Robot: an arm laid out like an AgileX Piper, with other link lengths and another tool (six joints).
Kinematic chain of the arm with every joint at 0, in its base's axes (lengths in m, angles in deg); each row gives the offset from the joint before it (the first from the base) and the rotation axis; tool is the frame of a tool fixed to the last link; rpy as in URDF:
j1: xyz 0 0 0.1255 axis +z
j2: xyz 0 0 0 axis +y
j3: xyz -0.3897 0 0.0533 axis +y
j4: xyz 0.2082 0 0.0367 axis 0.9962 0 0.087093
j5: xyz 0 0 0 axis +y
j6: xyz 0.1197 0 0.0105 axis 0.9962 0 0.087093
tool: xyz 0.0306 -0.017 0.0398 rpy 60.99 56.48 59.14
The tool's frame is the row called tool.
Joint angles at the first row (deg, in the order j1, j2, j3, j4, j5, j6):
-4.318, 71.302, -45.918, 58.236, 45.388, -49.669
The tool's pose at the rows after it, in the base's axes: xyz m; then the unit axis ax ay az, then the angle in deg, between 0 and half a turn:
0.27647 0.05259 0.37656 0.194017 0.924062 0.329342 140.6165
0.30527 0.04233 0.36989 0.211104 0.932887 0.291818 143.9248
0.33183 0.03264 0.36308 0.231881 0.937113 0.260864 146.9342
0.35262 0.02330 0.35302 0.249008 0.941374 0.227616 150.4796
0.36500 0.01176 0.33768 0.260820 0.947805 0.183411 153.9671
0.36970 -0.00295 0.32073 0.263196 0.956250 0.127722 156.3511
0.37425 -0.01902 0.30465 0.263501 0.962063 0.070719 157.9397
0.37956 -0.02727 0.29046 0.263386 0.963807 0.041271 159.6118
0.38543 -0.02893 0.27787 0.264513 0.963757 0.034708 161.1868
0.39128 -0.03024 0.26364 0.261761 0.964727 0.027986 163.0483
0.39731 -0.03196 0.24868 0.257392 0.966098 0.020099 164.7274
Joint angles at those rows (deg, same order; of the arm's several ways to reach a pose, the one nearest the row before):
-4.320, 75.681, -51.220, 50.197, 46.411, -42.655
-4.318, 80.639, -57.029, 42.753, 48.216, -34.943
-4.317, 85.251, -62.572, 36.848, 50.394, -27.978
-4.318, 89.401, -67.430, 31.193, 53.459, -21.727
-4.317, 92.721, -70.312, 24.986, 55.995, -16.526
-4.318, 94.975, -71.038, 17.852, 57.050, -12.609
-4.318, 97.134, -71.208, 10.669, 57.190, -8.972
-4.318, 99.236, -71.252, 7.174, 57.190, -7.163
-4.318, 101.164, -71.271, 6.694, 56.931, -6.801
-4.318, 103.306, -71.317, 6.225, 56.815, -6.874
-4.317, 105.529, -71.318, 5.546, 56.422, -7.019

